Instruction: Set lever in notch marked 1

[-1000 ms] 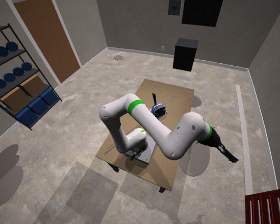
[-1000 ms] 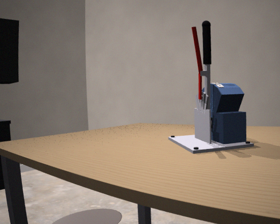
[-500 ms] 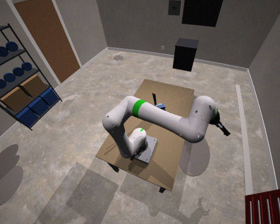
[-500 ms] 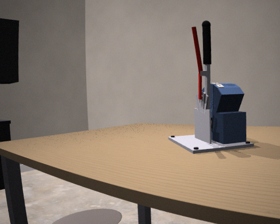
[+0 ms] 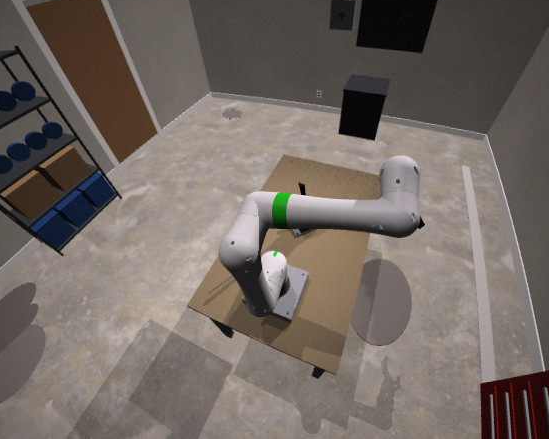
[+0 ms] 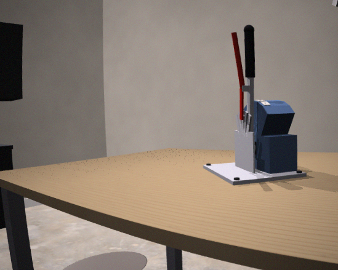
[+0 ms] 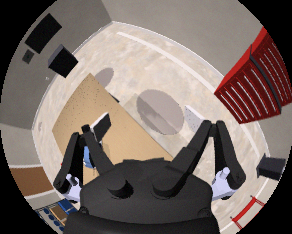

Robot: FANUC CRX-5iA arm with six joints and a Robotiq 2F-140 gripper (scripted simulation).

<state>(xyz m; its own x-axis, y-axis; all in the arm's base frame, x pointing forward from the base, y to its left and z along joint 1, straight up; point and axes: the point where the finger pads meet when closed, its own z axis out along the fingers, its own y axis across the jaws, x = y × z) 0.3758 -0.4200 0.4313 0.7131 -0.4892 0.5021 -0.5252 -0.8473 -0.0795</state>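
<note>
Right now the red bar is 120 mm ahead of my hand, 530 mm to the left of it and 300 mm below it.
</note>
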